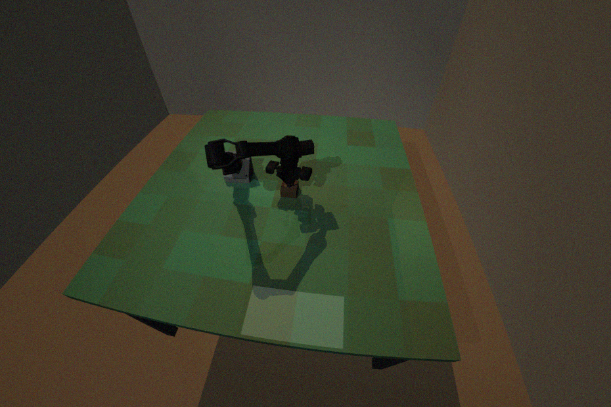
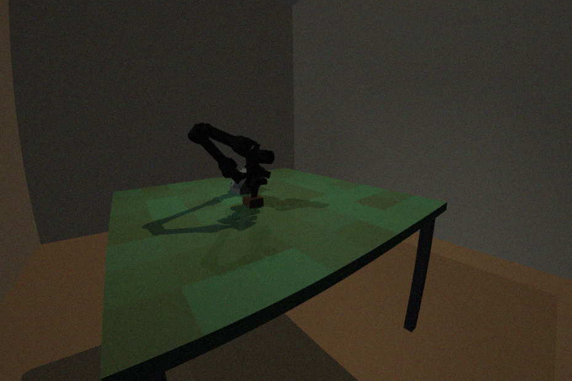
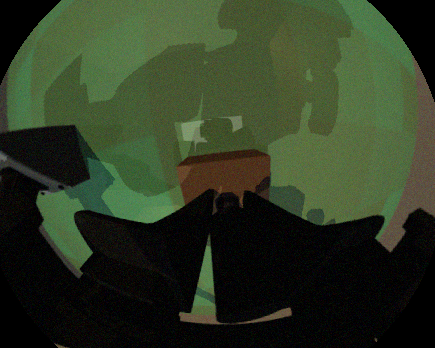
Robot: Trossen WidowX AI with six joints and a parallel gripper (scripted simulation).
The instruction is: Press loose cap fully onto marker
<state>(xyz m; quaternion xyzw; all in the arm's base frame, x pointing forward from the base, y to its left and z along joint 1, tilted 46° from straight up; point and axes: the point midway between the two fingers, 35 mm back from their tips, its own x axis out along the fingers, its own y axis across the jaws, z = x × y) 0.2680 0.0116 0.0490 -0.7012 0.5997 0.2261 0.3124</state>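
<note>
Right now my gripper tip is 2 cm above the holder block and 1 cm to the left of it. Also, from my gripper tip: dark cap 5 cm above, 1 cm to the right.
</note>
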